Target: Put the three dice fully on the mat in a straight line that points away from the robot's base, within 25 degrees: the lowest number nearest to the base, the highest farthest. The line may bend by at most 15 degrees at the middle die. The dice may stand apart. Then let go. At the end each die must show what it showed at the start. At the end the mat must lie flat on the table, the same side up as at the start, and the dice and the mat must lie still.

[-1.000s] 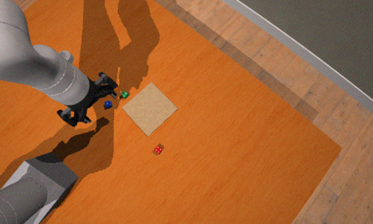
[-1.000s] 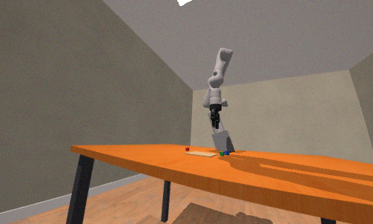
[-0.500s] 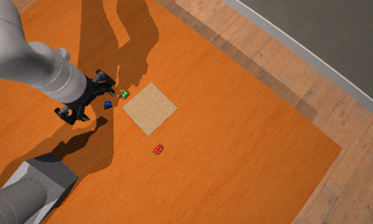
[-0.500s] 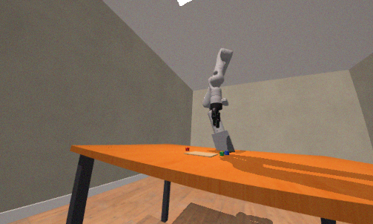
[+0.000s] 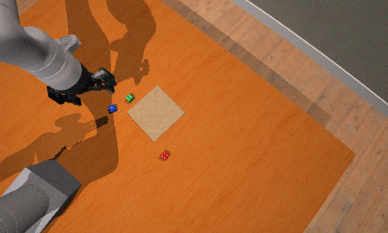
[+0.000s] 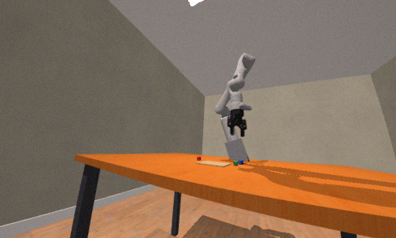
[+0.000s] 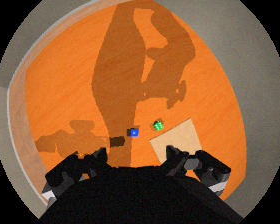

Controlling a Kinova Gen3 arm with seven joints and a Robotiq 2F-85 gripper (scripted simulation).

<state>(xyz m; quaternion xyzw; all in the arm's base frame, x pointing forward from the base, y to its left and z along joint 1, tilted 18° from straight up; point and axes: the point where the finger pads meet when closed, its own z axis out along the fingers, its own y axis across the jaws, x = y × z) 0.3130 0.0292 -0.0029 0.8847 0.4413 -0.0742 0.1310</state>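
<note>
My hand is 10 mm to the right of the blue die and 140 mm above it. Round my hand: green die (60 mm ahead, 10 mm to the right, 140 mm below); then tan mat (70 mm ahead, 120 mm to the right, 150 mm below); then red die (30 mm behind, 220 mm to the right, 140 mm below).
</note>
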